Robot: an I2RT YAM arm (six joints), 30 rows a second.
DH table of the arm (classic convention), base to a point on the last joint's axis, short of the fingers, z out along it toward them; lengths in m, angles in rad. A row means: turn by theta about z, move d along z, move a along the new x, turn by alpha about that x. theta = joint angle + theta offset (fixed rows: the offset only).
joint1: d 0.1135; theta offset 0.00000; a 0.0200; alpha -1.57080
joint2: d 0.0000; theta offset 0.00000; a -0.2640; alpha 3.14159
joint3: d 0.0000; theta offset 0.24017; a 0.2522; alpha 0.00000
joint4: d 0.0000; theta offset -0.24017; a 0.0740; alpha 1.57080
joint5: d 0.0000; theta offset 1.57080; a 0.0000; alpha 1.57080
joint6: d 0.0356; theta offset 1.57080; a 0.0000; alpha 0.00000
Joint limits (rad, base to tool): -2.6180..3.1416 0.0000..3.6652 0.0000..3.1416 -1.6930..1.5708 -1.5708..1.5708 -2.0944..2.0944
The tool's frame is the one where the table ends.
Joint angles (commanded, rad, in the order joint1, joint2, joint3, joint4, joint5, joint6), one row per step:
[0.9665 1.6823 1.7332 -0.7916 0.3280 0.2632]
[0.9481 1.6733 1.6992 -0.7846 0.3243 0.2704]
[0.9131 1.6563 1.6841 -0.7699 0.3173 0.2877]
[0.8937 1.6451 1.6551 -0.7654 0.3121 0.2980]
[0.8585 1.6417 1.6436 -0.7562 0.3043 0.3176]
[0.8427 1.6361 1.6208 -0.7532 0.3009 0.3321]
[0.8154 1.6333 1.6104 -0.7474 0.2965 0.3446]
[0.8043 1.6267 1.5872 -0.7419 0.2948 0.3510]
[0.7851 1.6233 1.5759 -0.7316 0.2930 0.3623]
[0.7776 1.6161 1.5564 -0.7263 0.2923 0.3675]
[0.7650 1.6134 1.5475 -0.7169 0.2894 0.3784]
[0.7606 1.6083 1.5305 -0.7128 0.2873 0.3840]
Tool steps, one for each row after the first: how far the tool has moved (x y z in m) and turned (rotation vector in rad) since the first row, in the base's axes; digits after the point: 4 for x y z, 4 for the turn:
[0.0042 -0.0056 -0.0073 -0.0085 0.0152 -0.0203]
[0.0121 -0.0161 -0.0051 0.0195 0.0159 -0.0612]
[0.0157 -0.0227 -0.0103 0.0179 0.0303 -0.0836]
[0.0249 -0.0311 -0.0122 0.0357 0.0407 -0.1257]
[0.0280 -0.0361 -0.0175 0.0359 0.0562 -0.1489]
[0.0347 -0.0432 -0.0194 0.0455 0.0636 -0.1812]
[0.0363 -0.0472 -0.0243 0.0422 0.0734 -0.1957]
[0.0408 -0.0523 -0.0260 0.0532 0.0763 -0.2209]
[0.0413 -0.0556 -0.0295 0.0519 0.0826 -0.2316]
[0.0441 -0.0589 -0.0308 0.0635 0.0855 -0.2492]
[0.0441 -0.0610 -0.0343 0.0623 0.0934 -0.2562]

